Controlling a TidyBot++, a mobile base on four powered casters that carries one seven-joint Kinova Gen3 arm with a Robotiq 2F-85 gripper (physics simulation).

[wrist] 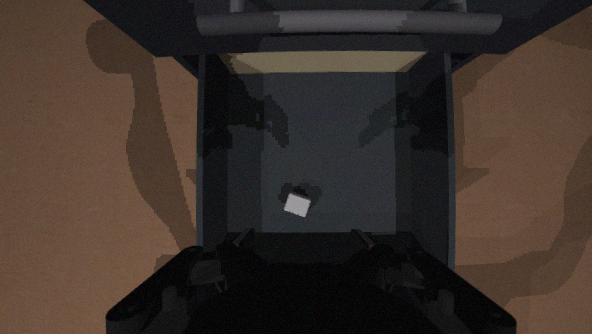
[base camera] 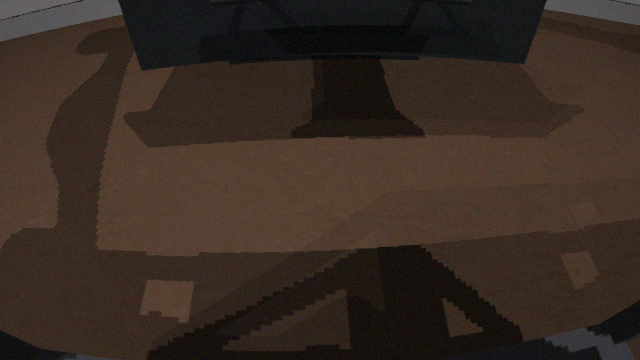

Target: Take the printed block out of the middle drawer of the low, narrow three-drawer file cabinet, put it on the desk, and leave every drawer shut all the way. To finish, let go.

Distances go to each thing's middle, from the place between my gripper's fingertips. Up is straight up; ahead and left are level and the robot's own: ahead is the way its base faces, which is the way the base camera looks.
I see the middle drawer (base camera: pixel 160 41) 12 cm below my hand, 8 cm ahead of it and 3 cm to the right of it.
